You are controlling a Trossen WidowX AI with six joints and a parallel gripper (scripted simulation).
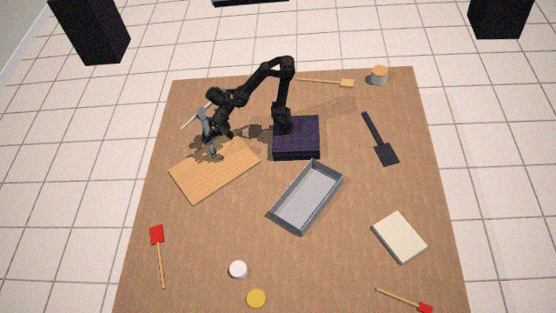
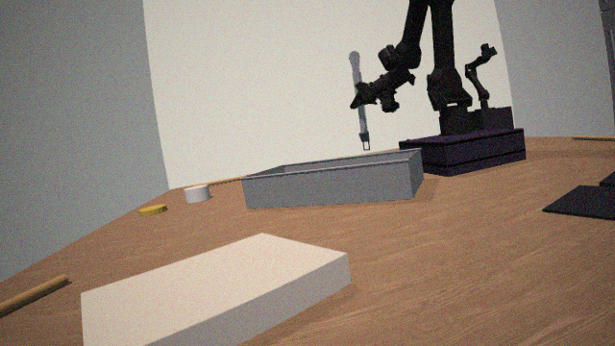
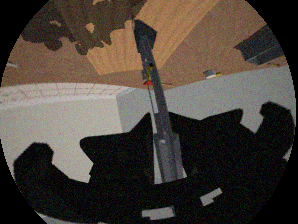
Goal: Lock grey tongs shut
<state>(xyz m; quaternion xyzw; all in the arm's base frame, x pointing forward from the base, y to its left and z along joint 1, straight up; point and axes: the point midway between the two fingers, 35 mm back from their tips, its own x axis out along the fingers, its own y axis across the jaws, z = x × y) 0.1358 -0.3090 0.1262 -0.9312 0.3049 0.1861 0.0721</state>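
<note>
My gripper tip is now 170 mm above the wooden board. The rest, counted from my gripper tip: yellow disc 590 mm ahead, 250 mm to the left, 170 mm below; red spatula 400 mm ahead, 170 mm below, 160 mm to the right; grey roasting tin 430 mm to the left, 170 mm ahead, 150 mm below.
</note>
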